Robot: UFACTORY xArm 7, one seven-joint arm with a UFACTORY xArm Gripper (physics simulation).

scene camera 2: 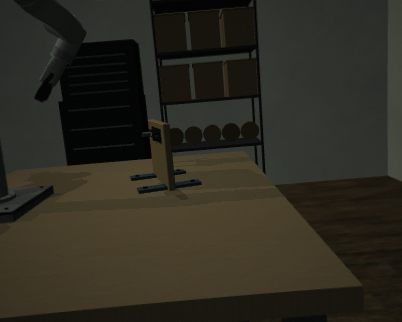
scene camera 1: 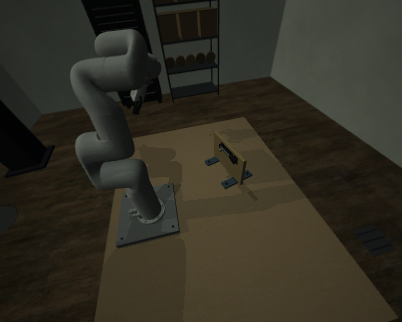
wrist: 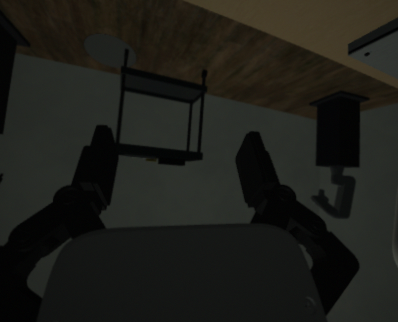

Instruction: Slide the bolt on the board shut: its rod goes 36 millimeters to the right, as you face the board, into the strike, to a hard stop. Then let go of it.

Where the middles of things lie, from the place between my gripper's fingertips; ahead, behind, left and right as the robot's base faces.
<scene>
I see the upright wooden board (scene camera 2: 162,160) 400 mm ahead of my hand, 380 mm to the right of it and 180 mm below it.
</scene>
